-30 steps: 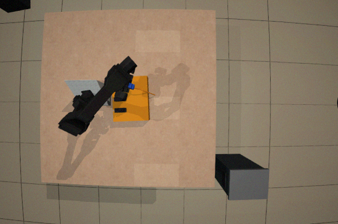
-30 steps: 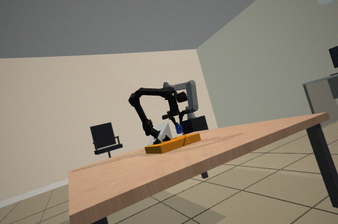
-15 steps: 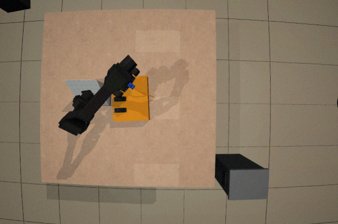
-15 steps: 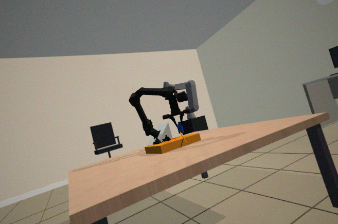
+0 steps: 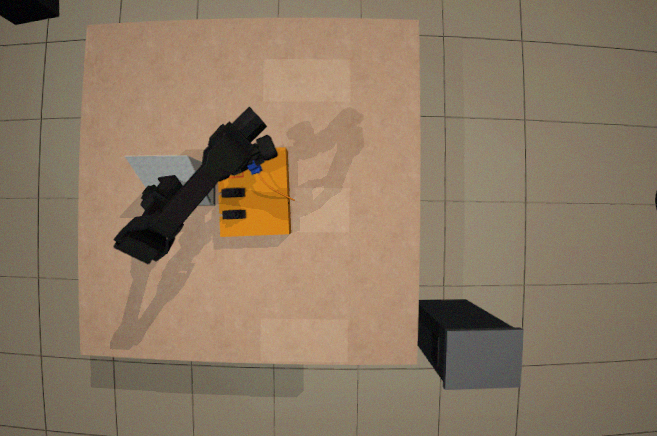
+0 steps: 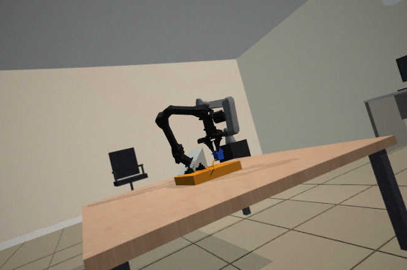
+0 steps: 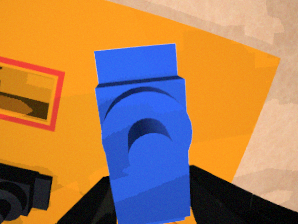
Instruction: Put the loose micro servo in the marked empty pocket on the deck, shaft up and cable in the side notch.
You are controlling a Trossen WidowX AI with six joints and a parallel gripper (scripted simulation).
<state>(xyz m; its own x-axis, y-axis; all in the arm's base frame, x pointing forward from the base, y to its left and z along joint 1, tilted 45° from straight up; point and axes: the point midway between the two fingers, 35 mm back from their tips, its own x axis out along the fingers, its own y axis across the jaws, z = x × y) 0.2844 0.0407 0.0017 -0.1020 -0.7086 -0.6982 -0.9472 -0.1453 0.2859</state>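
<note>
Right now the orange deck is 100 mm below my gripper tip, 70 mm to the right of it and 10 mm ahead of it.
</note>
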